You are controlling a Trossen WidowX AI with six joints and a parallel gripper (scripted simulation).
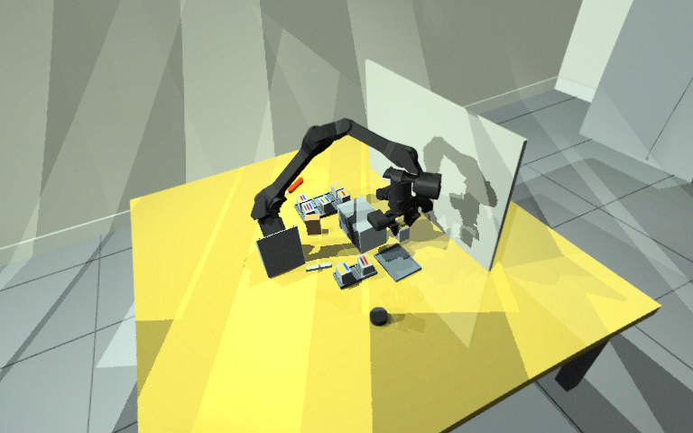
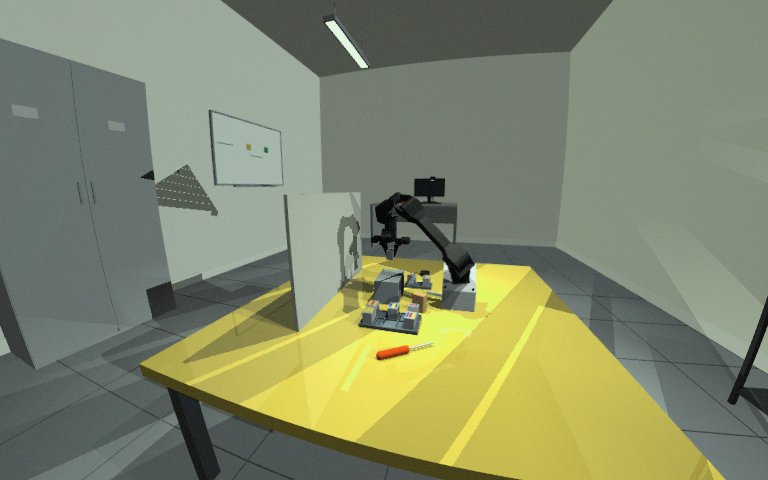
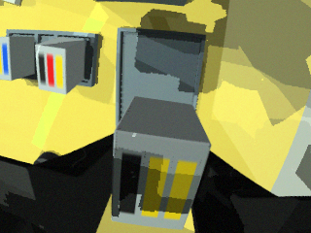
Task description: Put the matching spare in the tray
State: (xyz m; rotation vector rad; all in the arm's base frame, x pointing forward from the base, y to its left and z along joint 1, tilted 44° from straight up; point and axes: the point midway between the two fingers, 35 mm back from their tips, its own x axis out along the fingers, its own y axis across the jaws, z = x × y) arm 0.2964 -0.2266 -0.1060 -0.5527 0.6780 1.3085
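The flat tray is 130 mm below my gripper tip. From my gripper tip the other things lie so: mounted unit: 190 mm to the left, 80 mm below, 20 mm behind; then grey spare: 20 mm above; then rack: 140 mm behind, 130 mm below, 40 mm to the left.
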